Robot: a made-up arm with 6 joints. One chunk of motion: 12 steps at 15 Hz.
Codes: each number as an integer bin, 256 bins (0 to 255) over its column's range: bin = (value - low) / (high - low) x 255, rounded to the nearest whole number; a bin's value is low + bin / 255 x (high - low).
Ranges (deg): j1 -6..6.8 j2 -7.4..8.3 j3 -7.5..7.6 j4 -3.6..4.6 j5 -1.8..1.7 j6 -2.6..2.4
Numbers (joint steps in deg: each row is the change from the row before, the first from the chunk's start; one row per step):
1: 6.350 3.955 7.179 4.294 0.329 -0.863
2: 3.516 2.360 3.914 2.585 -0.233 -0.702
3: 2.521 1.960 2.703 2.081 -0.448 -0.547
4: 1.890 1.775 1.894 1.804 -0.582 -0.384
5: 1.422 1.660 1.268 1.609 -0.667 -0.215
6: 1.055 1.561 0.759 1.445 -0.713 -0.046
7: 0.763 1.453 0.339 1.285 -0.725 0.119
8: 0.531 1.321 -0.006 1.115 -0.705 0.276
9: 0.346 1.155 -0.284 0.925 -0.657 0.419
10: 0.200 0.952 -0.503 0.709 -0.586 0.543
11: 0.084 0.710 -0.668 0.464 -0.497 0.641
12: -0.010 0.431 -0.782 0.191 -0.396 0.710
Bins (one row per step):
1: 246 184 248 245 155 89
2: 190 159 193 192 114 97
3: 170 152 172 177 99 105
4: 157 149 159 168 89 113
5: 148 147 148 162 83 122
6: 141 146 139 157 79 130
7: 135 144 132 152 78 139
8: 130 142 127 147 80 147
9: 126 139 122 141 83 154
10: 124 136 118 134 88 160
11: 121 132 115 126 95 165
12: 119 127 113 118 102 169

